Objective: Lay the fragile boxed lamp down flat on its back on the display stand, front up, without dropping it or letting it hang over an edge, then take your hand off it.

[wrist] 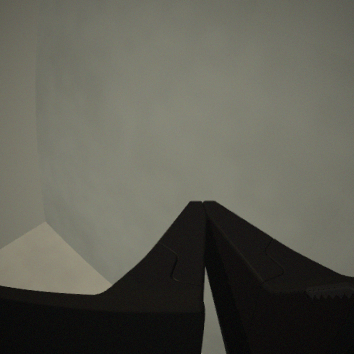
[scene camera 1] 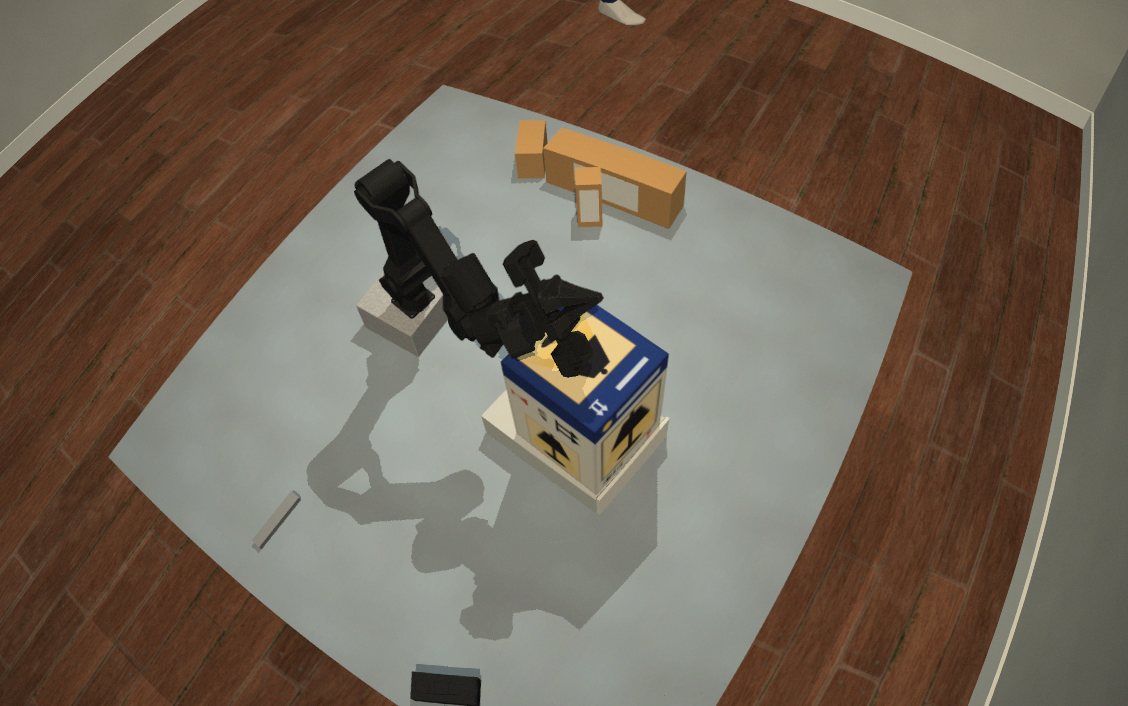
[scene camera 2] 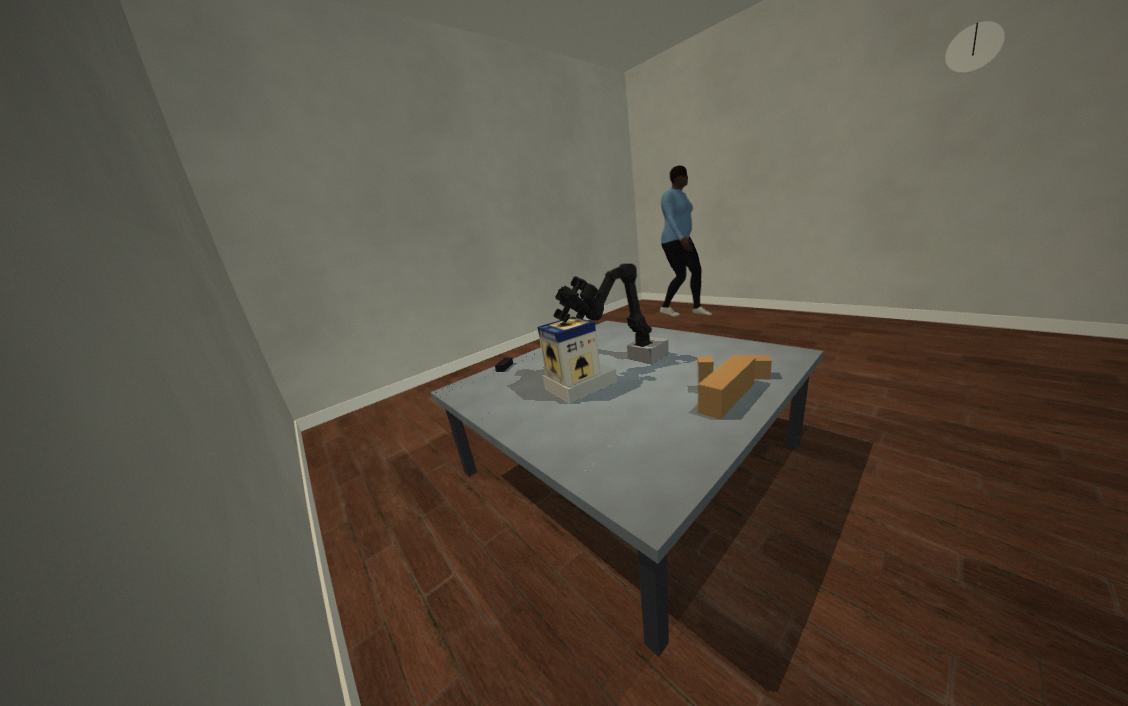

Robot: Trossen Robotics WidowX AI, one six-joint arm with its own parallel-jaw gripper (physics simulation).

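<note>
The boxed lamp stands on the cream display stand. Its white sides show lamps upright, and a blue band runs round the upper end. The upward face has a blue border and a lamp picture, partly covered by the hand. Some stand shows at the left in scene camera 1; the box's near corner is close to the stand's near corner. My gripper is shut and empty, fingers together, above the box's far edge. A lower part of the hand is over the top face; I cannot tell whether it touches.
Orange-brown boxes stand on the grey table. The arm's block base is behind the stand. A thin grey bar and a black block lie elsewhere. A person is beyond the table.
</note>
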